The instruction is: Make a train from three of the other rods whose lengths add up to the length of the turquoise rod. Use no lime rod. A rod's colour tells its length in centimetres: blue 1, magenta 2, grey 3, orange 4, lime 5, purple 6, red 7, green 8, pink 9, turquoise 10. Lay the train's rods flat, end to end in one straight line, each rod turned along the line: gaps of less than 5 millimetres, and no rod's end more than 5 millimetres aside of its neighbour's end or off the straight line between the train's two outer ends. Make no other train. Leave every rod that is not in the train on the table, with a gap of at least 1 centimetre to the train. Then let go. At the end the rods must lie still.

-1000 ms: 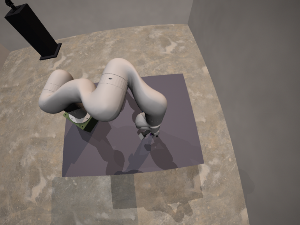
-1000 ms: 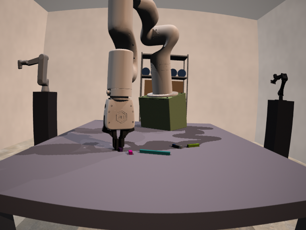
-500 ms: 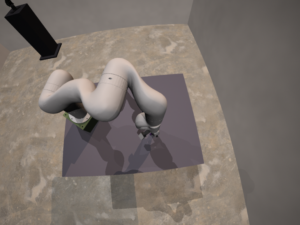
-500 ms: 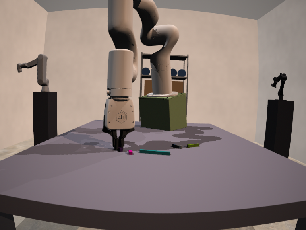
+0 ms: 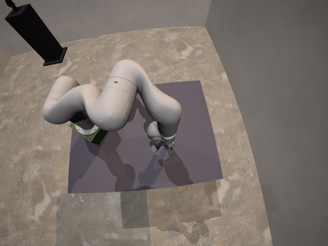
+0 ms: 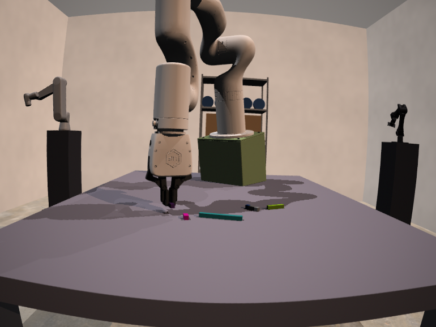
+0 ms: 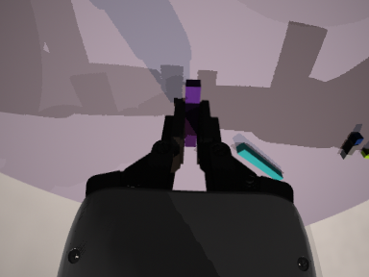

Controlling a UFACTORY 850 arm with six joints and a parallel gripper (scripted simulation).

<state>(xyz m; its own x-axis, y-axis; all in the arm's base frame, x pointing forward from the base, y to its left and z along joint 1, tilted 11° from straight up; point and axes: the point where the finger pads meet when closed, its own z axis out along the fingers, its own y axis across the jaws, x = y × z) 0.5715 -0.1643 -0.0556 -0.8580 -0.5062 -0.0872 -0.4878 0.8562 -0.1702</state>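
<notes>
Right now the grey rod is 21 cm to the left of my hand, 6 cm behind it and 3 cm below it. The rest, counted from my hand: purple rod 2 cm below; then turquoise rod 13 cm to the left, 3 cm below, 3 cm ahead; then magenta rod 5 cm to the left, 5 cm ahead, 3 cm below.
</notes>
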